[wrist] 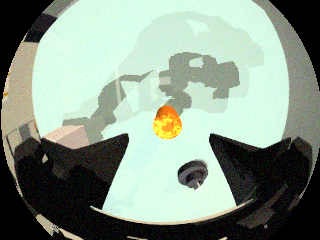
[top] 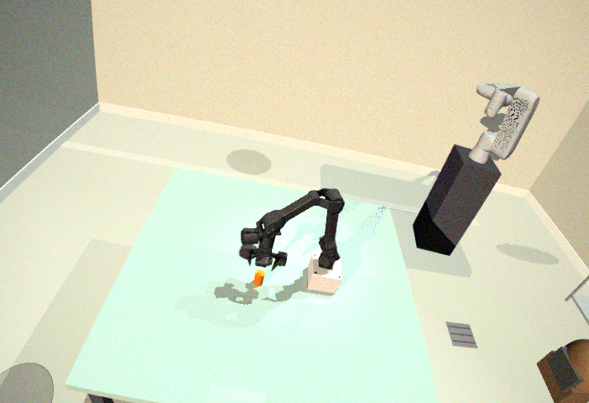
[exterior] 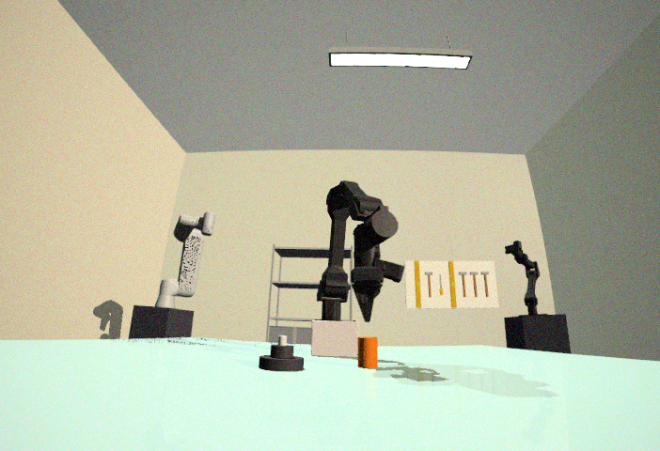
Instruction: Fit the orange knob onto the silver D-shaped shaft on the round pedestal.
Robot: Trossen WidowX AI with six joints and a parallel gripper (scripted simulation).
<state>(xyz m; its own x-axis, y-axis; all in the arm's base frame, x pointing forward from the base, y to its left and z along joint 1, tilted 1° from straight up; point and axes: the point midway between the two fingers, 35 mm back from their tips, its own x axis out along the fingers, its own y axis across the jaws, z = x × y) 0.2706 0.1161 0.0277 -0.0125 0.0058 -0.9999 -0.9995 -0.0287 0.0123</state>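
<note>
Right now my gripper tip is 50 mm above the orange knob. Also, from my gripper tip: dark round pedestal (160 mm to the right, 80 mm ahead, 60 mm below).
</note>
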